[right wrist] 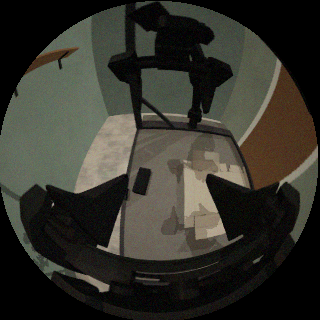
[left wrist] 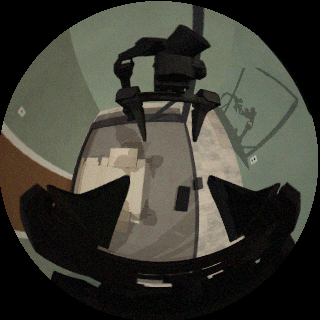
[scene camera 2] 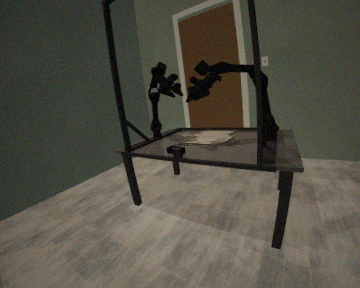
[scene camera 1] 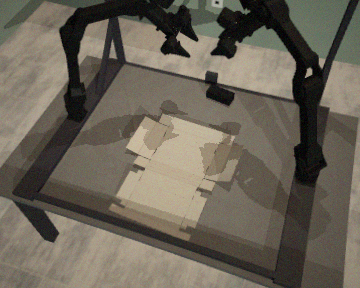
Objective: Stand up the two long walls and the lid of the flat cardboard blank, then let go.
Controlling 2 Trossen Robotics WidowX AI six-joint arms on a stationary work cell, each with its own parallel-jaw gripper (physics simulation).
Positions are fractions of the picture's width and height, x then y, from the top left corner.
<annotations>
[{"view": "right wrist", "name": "my left gripper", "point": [0.54, 0.34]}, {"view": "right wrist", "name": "my right gripper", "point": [0.53, 0.56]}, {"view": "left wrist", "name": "my left gripper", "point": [0.53, 0.56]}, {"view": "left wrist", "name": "my right gripper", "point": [0.53, 0.44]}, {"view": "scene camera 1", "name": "my left gripper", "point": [0.60, 0.16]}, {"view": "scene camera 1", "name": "my right gripper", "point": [0.54, 0.17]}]
</annotations>
